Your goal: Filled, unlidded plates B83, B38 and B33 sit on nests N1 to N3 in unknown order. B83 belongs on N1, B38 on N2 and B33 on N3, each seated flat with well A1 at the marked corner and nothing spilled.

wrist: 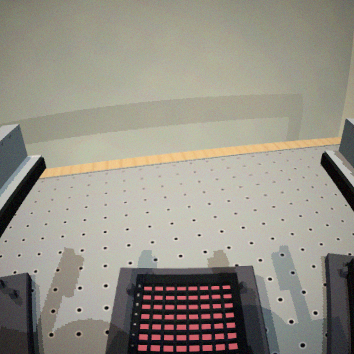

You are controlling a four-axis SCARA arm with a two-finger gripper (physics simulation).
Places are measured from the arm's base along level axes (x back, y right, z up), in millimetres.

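Pixels of known places: gripper, between the fingertips: [181,138].
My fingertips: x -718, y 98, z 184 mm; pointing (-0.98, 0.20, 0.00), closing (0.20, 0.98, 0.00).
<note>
Ahead of a thing's pixels: the offset from my fingertips to its middle. "pt": to the spot under its first point. Level surfaces: height alone.
A black well plate @(dx +11, dy -1, dz -152 mm) [187,312] with rows of red-filled wells lies at the bottom centre of the wrist view, on a dark grey nest @(pt dx -30, dy -47, dz -159 mm) [120,312]. Its near end is cut off by the frame, so its label and the A1 mark do not show. Dark pegs show beside its two far corners. My gripper [181,138] is open and empty, with one finger at the left edge of the view and one at the right. The plate is low in the view between the two fingers, touched by neither visible fingertip.
Part of another dark nest @(pt dx -32, dy -140, dz -159 mm) [17,315] with pegs shows at the lower left. Part of a further dark block @(pt dx +8, dy +133, dz -159 mm) [337,300] shows at the lower right. The perforated table @(dz -171 mm) [192,235] ends at a wooden edge strip @(pt dx -280, dy +62, dz -170 mm) [187,156] at the back. Gripper shadows fall around the plate.
</note>
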